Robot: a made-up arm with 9 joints.
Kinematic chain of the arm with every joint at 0, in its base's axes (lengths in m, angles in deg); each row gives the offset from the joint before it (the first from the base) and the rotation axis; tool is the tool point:
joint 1: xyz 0 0 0.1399 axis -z
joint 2: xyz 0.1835 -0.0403 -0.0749 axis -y
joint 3: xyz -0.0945 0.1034 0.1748 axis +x
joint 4: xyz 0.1 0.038 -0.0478 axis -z
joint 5: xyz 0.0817 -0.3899 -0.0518 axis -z
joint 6: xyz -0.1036 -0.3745 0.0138 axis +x
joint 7: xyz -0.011 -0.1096 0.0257 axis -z
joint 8: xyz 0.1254 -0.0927 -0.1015 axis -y
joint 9: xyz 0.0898 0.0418 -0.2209 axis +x
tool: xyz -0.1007 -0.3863 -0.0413
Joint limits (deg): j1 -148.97..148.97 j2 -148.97..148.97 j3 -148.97..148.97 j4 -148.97..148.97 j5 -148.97..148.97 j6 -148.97..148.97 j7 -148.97..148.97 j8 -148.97..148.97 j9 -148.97..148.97
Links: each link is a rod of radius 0.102 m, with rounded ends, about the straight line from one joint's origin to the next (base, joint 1, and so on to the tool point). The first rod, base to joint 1, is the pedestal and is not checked.
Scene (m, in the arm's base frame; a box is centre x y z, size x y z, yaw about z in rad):
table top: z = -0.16
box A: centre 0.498 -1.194 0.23 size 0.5 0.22 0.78 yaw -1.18
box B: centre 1.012 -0.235 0 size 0.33 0.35 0.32 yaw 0.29
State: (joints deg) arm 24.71 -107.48 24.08 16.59 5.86 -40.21 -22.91 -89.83 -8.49
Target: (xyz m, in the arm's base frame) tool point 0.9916 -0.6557 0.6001
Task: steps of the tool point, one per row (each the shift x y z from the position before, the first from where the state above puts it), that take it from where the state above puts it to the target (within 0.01 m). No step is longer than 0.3 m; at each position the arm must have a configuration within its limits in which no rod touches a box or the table.
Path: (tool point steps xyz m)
1: 0.1553 0.0479 0.1122
2: 0.1354 0.0827 0.0964
3: 0.2659 0.0514 0.1136
4: 0.2530 0.1199 0.0798
5: 0.2282 0.0172 -0.0943
6: 0.2019 0.0666 -0.1429

